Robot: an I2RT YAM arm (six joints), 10 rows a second.
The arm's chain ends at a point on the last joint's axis. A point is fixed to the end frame.
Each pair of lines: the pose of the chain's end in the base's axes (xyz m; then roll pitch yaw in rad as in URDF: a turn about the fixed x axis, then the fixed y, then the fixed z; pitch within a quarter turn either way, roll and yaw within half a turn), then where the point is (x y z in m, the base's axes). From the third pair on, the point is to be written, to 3 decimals.
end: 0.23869, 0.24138, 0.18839, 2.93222, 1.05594, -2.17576
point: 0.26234 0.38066 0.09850
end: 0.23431, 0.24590, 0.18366, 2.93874, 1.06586, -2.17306
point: 0.25911 0.38568 0.09486
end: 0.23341, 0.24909, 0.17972, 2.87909, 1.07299, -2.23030
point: 0.257 0.391 0.094
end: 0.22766, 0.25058, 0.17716, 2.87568, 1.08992, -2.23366
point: 0.252 0.393 0.093
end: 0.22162, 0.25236, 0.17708, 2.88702, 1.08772, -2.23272
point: 0.248 0.395 0.093
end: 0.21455, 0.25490, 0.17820, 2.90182, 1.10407, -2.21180
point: 0.241 0.398 0.095
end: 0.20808, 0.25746, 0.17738, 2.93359, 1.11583, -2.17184
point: 0.234 0.401 0.095
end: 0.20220, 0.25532, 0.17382, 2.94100, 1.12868, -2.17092
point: 0.230 0.399 0.093
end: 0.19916, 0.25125, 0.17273, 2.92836, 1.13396, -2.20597
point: 0.230 0.395 0.093
